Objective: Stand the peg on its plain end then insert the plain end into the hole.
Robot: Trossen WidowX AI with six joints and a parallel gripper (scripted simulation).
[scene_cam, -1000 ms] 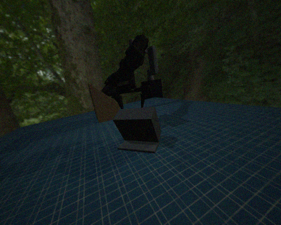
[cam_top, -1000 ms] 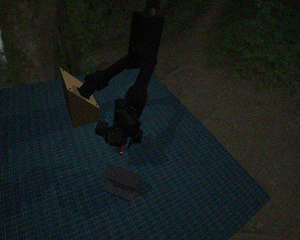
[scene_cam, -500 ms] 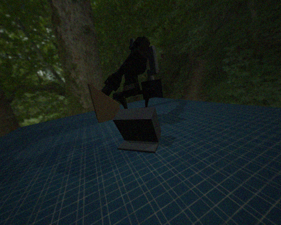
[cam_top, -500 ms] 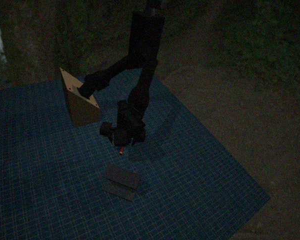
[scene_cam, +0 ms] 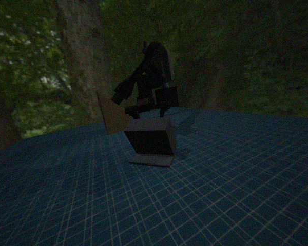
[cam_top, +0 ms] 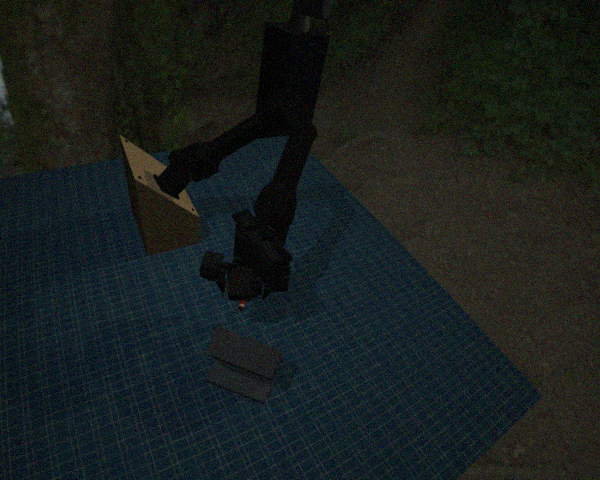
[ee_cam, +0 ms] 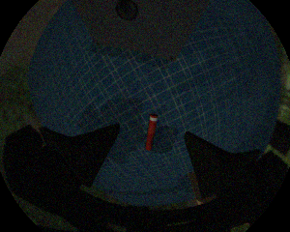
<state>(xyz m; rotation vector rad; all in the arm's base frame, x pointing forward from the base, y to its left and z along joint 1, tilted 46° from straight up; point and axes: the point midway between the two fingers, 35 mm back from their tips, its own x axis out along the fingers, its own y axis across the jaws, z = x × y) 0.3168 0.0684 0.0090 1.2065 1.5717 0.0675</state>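
Now: gripper tip 4 cm above the red peg, 1 cm to the right of it and 1 cm past it. Also, from my gripper tip: dark grey sloped panel (14 cm ahead, 8 cm to the right, 1 cm above).
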